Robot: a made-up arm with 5 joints.
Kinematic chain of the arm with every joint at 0, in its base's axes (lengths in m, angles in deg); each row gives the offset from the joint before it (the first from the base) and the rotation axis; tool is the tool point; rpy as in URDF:
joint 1: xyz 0.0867 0 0.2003 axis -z
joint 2: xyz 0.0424 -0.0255 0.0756 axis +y
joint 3: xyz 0.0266 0 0.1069 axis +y
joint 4: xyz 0.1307 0 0.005 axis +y
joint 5: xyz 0.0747 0.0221 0 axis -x
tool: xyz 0 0 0 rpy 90 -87.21 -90
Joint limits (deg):
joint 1: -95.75..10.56
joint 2: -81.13..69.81
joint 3: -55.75..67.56
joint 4: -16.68..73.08
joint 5: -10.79..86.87
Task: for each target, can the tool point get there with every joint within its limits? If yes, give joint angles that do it. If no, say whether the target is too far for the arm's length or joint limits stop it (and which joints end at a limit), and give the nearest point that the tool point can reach.
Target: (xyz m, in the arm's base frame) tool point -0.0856 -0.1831 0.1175
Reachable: no: joint limits stop it (at a limit: joint 2, joint 3) | nearest point 0.0774 -0.0099 0.1770 | short by 0.245 m
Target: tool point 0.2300 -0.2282 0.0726
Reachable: no: joint limits stop it (at a limit: joint 1, joint 2) | nearest point 0.2640 -0.0365 0.0844 | short by 0.195 m
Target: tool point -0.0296 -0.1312 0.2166
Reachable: no: joint limits stop it (at a limit: joint 2, joint 3) | nearest point 0.0763 -0.0117 0.2024 | short by 0.160 m
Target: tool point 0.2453 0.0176 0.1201
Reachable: yes | joints -7.55 54.96 19.92 34.33 36.76
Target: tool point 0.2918 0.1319 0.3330
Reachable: yes | joints -33.55 -10.33 19.18 21.44 36.56
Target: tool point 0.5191 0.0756 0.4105
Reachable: no: too far | nearest point 0.4201 0.0583 0.3764 | short by 0.106 m
